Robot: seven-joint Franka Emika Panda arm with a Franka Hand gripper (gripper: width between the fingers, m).
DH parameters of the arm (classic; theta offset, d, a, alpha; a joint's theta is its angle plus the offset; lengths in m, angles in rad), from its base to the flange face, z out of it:
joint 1: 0 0.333 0 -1.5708
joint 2: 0 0 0 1.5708
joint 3: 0 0.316 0.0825 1.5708
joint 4: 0 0 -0.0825 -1.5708
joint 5: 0 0.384 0 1.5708
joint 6: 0 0 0.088 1.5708
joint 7: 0 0.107 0 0
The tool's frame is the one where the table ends.
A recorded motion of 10 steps. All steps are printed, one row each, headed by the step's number.
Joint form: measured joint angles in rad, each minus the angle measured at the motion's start. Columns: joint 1, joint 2, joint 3, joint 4, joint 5, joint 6, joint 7.
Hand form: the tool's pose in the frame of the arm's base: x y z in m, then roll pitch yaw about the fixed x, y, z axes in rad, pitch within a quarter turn. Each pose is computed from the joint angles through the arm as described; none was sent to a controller.
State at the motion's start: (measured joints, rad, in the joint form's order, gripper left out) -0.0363 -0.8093 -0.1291 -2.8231 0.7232 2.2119 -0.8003
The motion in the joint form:
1: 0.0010 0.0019 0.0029 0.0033 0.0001 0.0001 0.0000
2: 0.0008 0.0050 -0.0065 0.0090 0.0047 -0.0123 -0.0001
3: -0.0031 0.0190 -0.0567 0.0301 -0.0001 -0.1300 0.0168
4: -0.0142 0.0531 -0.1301 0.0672 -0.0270 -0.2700 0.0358
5: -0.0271 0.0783 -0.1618 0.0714 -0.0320 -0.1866 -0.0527
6: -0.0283 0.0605 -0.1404 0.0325 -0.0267 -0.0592 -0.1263
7: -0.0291 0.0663 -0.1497 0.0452 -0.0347 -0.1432 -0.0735
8: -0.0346 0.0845 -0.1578 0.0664 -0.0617 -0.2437 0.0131
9: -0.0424 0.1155 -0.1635 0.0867 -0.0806 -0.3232 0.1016
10: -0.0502 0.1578 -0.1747 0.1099 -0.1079 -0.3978 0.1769
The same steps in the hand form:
1: 0.3216 -0.0275 0.4419 -2.6049 -0.5140 0.1307
2: 0.3220 -0.0294 0.4428 -2.5872 -0.5111 0.1212
3: 0.3178 -0.0352 0.4406 -2.4891 -0.4443 0.1045
4: 0.3136 -0.0509 0.4380 -2.3897 -0.3586 0.0922
5: 0.3203 -0.0747 0.4342 -2.4412 -0.4413 0.0796
6: 0.3212 -0.0775 0.4290 -2.5442 -0.5305 0.1097
7: 0.3181 -0.0730 0.4282 -2.4767 -0.4622 0.0923
8: 0.3149 -0.0699 0.4264 -2.4170 -0.3507 0.0737
9: 0.3137 -0.0692 0.4216 -2.3717 -0.2319 0.0450
10: 0.3131 -0.0721 0.4144 -2.3434 -0.1112 0.0286

